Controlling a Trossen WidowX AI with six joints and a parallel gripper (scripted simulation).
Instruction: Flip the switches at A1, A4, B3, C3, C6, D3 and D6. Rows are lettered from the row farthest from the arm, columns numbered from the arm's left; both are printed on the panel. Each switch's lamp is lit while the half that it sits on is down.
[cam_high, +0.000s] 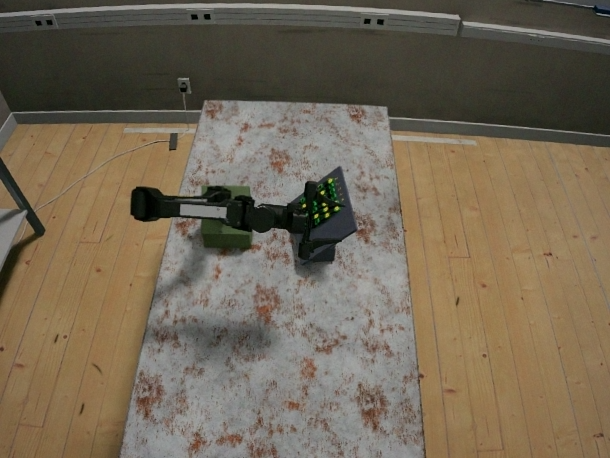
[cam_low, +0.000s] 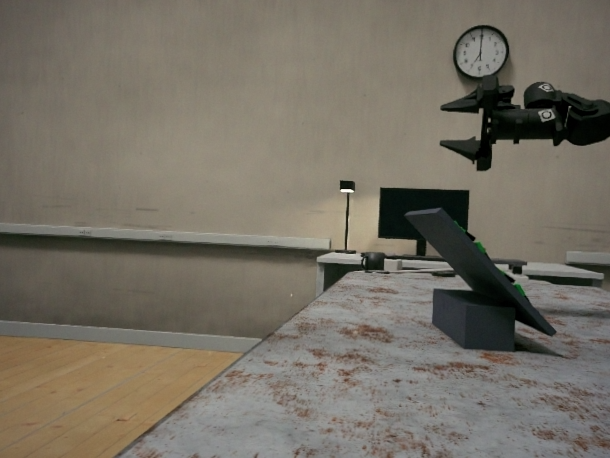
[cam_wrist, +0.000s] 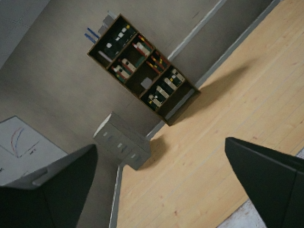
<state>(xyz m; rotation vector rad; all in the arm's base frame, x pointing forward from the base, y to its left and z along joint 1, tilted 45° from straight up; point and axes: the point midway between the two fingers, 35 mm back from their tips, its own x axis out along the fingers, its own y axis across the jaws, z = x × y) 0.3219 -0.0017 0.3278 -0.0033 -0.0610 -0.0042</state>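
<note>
My hand is 30 mm past the rocker switch B1, 320 mm to the right of it and 230 mm above it.
</note>
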